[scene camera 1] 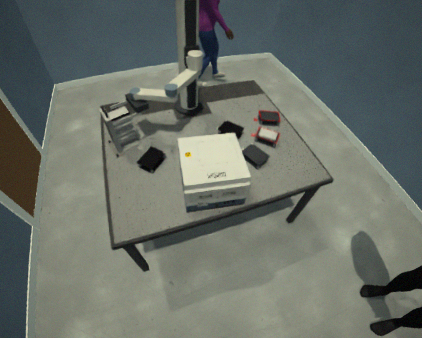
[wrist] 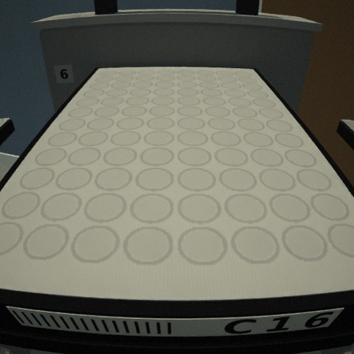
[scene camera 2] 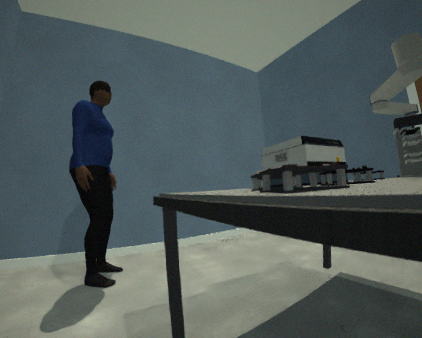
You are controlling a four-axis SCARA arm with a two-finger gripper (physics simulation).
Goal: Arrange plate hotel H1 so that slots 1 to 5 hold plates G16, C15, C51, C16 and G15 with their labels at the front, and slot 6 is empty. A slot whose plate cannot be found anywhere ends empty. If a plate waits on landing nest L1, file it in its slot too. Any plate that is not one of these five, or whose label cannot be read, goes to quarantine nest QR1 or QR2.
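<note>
Plate C16 (wrist: 192, 165) (scene camera 1: 118, 112), white-topped with its readable label towards the wrist camera, lies level at the top of plate hotel H1 (scene camera 1: 113, 135) (scene camera 2: 401, 157). A tag with the number 6 (wrist: 64, 74) shows on the grey panel behind the plate's far end. My gripper (wrist: 175, 101) is open, with one finger at each side of the plate and a gap to it. More plates or shelves show below in the hotel, but their labels cannot be read. One red-rimmed nest (scene camera 1: 258, 140) holds a white-topped plate (scene camera 1: 268, 134).
A large white instrument (scene camera 1: 214, 160) (scene camera 2: 305, 153) stands mid-table. Another red-rimmed nest (scene camera 1: 269, 117) is at the right. Dark nests (scene camera 1: 151, 158) (scene camera 1: 231, 129) (scene camera 1: 255, 155) stand around the instrument. One person (scene camera 1: 210, 37) is behind the arm's column; another (scene camera 2: 93, 135) stands beyond the table.
</note>
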